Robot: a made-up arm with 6 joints.
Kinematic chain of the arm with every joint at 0, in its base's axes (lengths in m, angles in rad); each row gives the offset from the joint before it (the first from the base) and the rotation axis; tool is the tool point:
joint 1: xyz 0 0 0.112 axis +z
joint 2: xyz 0 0.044 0 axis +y
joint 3: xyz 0 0 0.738 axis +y
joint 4: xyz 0 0 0.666 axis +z
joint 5: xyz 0 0 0 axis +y
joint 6: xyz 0 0 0.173 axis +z
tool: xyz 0 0 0
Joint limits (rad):
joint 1: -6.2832..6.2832
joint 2: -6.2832..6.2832
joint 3: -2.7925..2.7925
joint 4: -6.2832..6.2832
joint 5: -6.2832..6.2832
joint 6: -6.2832..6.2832
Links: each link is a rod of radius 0.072 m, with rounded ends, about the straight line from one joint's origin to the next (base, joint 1, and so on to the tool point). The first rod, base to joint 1, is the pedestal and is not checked.
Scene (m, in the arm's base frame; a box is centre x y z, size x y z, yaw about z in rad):
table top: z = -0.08
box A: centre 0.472 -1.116 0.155 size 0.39 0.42 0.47 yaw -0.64
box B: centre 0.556 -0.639 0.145 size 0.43 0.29 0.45 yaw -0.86
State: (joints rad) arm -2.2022 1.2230 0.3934 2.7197 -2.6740 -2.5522
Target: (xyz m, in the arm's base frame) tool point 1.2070 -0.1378 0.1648
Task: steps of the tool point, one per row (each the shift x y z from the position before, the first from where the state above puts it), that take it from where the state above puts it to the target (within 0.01 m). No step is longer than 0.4 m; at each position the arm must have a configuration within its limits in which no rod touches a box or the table.
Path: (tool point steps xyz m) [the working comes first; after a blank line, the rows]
Joints at the target: -0.1322 1.3290 0.3514 2.8373 -2.7128 -2.5522
Straight joint move there: touches box A, box B.

1: 0.3003 -0.1514 0.1484
2: 0.3294 -0.0397 0.1512
3: 0.3134 0.0750 0.1505
4: 0.2540 0.1739 0.1455
5: 0.2229 0.1221 -0.0021
6: 0.1869 0.1828 0.0036
7: 0.1848 0.1150 -0.2486
8: 0.0971 0.1722 -0.2399
9: 0.0177 0.1893 -0.2128

